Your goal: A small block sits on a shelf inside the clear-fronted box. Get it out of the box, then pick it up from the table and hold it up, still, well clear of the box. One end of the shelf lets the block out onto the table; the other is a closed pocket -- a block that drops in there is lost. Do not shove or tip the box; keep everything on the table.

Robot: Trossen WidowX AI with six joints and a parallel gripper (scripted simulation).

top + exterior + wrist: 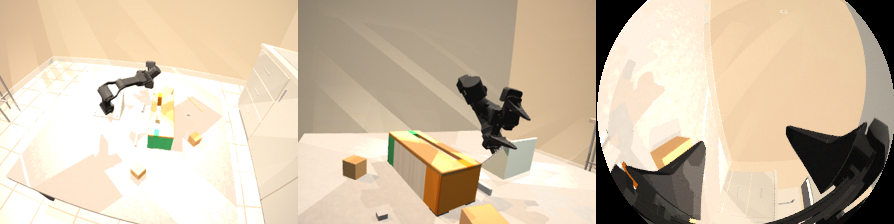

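The box lies 9 cm ahead of my gripper tip, 28 cm to the right of it and 18 cm below it. Round my gripper tip: thin stick 36 cm ahead, 3 cm to the left, 23 cm below; tan block 11 cm ahead, 31 cm to the right, 15 cm below; grey piece 31 cm ahead, 12 cm to the right, 23 cm below.
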